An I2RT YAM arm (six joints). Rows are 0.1 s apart.
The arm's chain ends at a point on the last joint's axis. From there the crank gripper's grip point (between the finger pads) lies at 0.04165 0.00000 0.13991 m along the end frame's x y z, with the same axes.
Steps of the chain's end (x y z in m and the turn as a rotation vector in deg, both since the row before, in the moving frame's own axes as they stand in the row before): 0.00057 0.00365 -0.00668 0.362 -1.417 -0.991; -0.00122 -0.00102 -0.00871 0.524 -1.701 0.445; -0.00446 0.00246 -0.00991 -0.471 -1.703 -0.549; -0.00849 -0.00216 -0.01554 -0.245 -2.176 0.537; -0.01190 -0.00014 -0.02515 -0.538 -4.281 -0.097; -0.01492 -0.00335 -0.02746 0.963 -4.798 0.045; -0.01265 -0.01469 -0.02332 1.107 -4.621 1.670; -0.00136 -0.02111 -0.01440 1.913 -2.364 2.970; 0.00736 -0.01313 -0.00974 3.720 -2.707 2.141; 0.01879 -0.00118 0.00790 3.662 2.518 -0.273; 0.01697 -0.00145 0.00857 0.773 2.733 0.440
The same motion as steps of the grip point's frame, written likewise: -0.00292 0.00207 -0.00570 0.362 -1.417 -0.991; -0.00539 -0.00200 -0.00754 0.524 -1.701 0.445; -0.00863 0.00324 -0.00874 -0.471 -1.703 -0.549; -0.01384 -0.00119 -0.01406 -0.245 -2.176 0.537; -0.02246 0.00113 -0.02244 -0.538 -4.281 -0.097; -0.02677 -0.00570 -0.02449 0.963 -4.798 0.045; -0.02403 -0.01637 -0.02043 1.107 -4.621 1.670; -0.00710 -0.02380 -0.01284 1.913 -2.364 2.970; 0.00085 -0.02083 -0.00818 3.720 -2.707 2.141; 0.02487 -0.01027 0.00564 3.662 2.518 -0.273; 0.02360 -0.00298 0.00641 0.773 2.733 0.440
